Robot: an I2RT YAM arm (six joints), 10 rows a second.
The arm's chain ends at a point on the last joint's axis. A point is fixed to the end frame.
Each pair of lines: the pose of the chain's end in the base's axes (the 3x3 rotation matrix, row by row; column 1 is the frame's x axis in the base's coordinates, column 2 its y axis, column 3 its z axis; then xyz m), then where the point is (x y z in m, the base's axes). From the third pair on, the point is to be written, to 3 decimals.
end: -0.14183 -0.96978 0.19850; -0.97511 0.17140 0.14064; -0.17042 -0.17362 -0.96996; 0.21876 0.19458 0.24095
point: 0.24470 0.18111 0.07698
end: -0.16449 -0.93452 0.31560; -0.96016 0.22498 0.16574; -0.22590 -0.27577 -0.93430; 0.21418 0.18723 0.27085
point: 0.25832 0.17844 0.11049
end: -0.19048 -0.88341 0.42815; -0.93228 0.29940 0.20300; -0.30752 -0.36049 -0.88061; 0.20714 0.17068 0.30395
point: 0.269 0.169 0.149
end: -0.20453 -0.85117 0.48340; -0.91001 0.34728 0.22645; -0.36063 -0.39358 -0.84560; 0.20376 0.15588 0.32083
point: 0.274 0.159 0.170
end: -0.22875 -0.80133 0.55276; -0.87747 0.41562 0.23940; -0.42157 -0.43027 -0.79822; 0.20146 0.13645 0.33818
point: 0.282 0.143 0.192
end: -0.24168 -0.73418 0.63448; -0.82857 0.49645 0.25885; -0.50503 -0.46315 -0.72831; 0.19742 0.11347 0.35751
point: 0.291 0.125 0.220
